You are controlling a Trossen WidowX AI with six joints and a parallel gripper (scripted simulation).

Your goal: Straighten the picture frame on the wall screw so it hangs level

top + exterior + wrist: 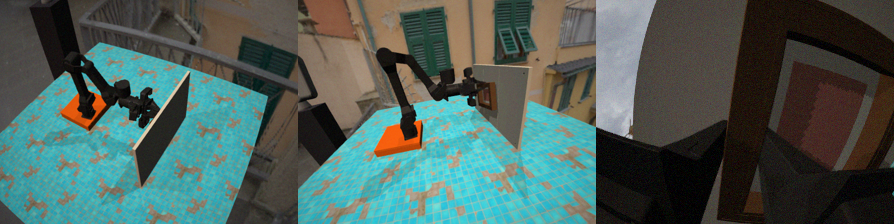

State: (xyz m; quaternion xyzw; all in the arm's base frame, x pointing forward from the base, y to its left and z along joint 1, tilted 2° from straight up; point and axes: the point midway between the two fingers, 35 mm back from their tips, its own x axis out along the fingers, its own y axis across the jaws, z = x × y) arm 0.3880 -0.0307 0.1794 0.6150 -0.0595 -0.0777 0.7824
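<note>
Right now the brown picture frame is 1 cm to the right of my gripper tip and 5 cm below it. Also, from my gripper tip: wall panel: 1 cm ahead, 2 cm to the right, 6 cm below.
</note>
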